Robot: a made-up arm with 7 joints.
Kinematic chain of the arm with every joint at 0, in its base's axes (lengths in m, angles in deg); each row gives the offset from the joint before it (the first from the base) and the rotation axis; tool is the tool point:
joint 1: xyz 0 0.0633 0 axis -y
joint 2: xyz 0 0.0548 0 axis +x
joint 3: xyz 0 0 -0.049 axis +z
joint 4: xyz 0 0 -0.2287 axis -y
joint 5: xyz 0 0 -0.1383 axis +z
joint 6: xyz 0 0 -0.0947 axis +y
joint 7: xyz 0 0 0 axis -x
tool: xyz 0 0 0
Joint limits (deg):
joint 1: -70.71..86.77
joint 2: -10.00..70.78
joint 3: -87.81..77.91
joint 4: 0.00..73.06
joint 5: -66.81..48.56
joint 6: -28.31..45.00
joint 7: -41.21..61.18
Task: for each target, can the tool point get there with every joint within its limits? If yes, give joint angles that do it. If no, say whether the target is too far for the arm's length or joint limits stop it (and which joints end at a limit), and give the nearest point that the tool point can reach.
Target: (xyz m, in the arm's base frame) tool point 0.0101 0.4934 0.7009
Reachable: no: too far | nearest point 0.0815 0.4599 0.2136 | short by 0.494 m
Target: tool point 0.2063 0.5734 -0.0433
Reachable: yes | joints 55.23 64.10 16.43 21.55 24.13 34.77 -13.27
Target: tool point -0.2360 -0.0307 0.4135
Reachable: no: joint limits stop it (at a limit: joint 1, joint 2, joint 3, joint 4) | nearest point -0.2819 -0.1613 -0.1077 | short by 0.539 m
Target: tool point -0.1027 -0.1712 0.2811
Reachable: no: joint limits stop it (at a limit: joint 1, joint 2, joint 3, joint 4) | nearest point -0.2819 -0.1613 -0.1077 | short by 0.428 m
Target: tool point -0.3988 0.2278 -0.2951
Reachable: yes | joints -58.71 14.05 -16.78 11.64 5.84 17.16 -25.18
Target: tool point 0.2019 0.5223 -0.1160
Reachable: yes | joints 15.57 59.83 20.07 48.27 -55.10 32.93 -1.04
